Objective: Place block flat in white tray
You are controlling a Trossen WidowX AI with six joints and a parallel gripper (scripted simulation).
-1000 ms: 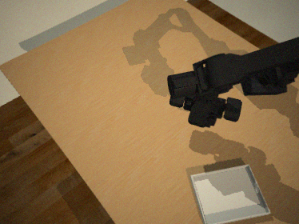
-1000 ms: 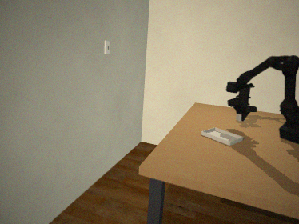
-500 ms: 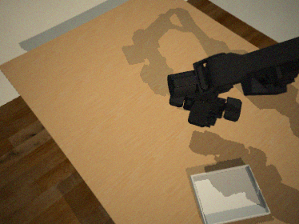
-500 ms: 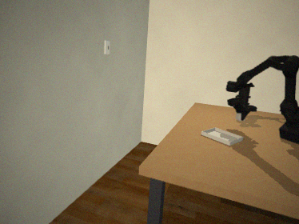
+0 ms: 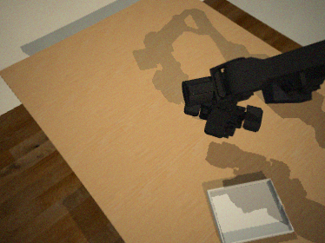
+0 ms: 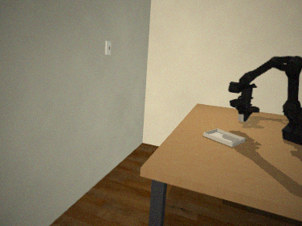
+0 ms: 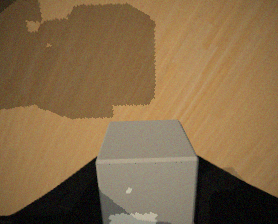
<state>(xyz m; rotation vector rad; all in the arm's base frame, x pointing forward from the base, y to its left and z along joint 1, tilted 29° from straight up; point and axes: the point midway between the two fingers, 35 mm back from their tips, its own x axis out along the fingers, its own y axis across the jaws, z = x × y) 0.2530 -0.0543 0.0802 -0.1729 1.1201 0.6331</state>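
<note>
The white tray lies 200 mm to the left of my hand, 90 mm below it and 70 mm ahead of it. The rest, counted from my hand: block (20 mm below).
</note>
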